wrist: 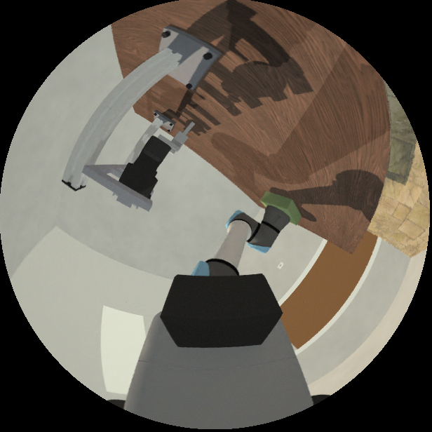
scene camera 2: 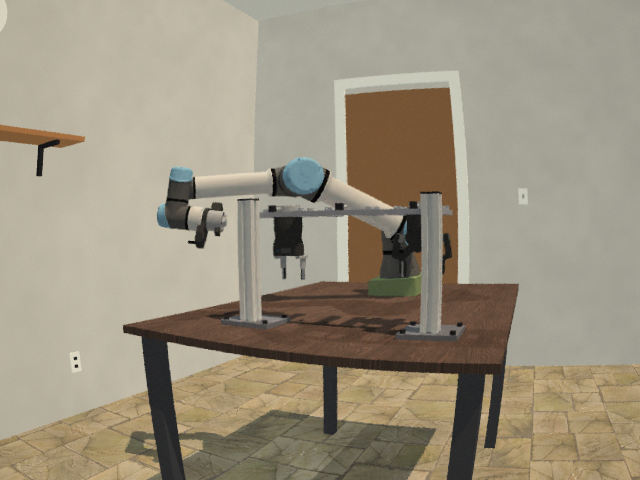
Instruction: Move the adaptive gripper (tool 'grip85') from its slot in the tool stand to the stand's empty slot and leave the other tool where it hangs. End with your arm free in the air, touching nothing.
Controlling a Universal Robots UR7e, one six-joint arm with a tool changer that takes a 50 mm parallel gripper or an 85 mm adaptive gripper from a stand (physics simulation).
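Where they show: hand, tool point: (scene camera 2: 222, 221); arm's base, link origin: (scene camera 2: 400, 275).
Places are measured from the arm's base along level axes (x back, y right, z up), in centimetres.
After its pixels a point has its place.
The adaptive gripper (scene camera 2: 414, 232), dark with wide-spread fingers, hangs at the right end of the tool stand (scene camera 2: 249, 268) @(y 29.0, x -71.1, z 8.2 cm) (wrist: 100, 120) in the scene view, partly behind the right post. The other tool, a black parallel gripper (scene camera 2: 287, 236) (wrist: 152, 157) with two light fingers, hangs at the left end. The middle part of the rail (scene camera 2: 372, 211) @(y -1.5, x -72.3, z 21.4 cm) between them holds no tool. My arm's bare tool changer end (scene camera 2: 219, 220) @(y 46.9, x -48.1, z 20.3 cm) is in the air left of the left post and carries no gripper. The adaptive gripper cannot be made out in the wrist view.
The stand's posts rise from foot plates on the brown table (scene camera 2: 330, 348) @(y 4.3, x -89.3, z -6.3 cm) (wrist: 325, 65). My arm's green base block (scene camera 2: 393, 286) @(y 1.4, x -9.2, z -2.9 cm) (wrist: 281, 201) is on the table behind the stand. A wall shelf (scene camera 2: 41, 135) is at the far left, and a brown door (scene camera 2: 398, 155) (wrist: 335, 290) is behind.
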